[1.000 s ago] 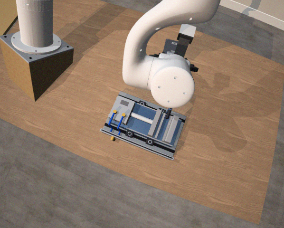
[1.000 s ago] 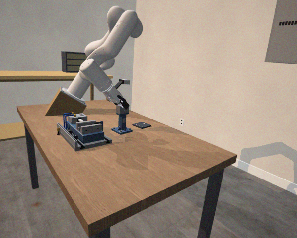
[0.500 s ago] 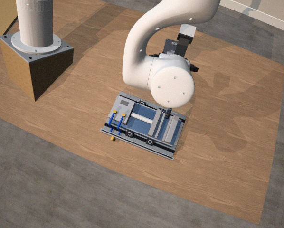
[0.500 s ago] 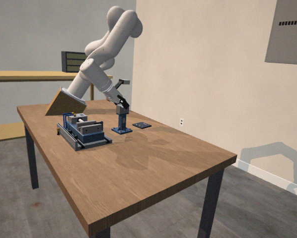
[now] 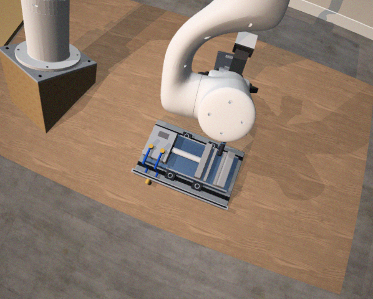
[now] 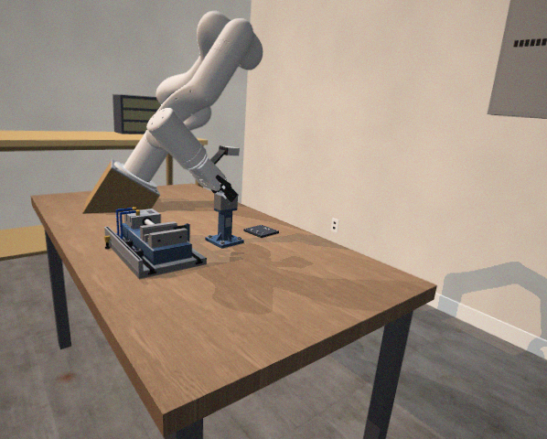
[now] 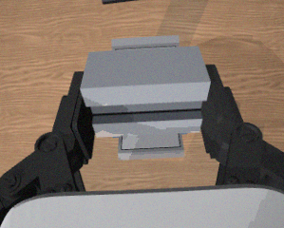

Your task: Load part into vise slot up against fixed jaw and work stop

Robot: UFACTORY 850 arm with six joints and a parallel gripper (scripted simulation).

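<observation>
Right now the part is right at my hand. Round my hand: work stop 170 mm to the right, 80 mm ahead, 70 mm below; V-block post 110 mm below, 10 mm to the left; infeed plate 170 mm to the left, 160 mm below, 50 mm behind.
</observation>
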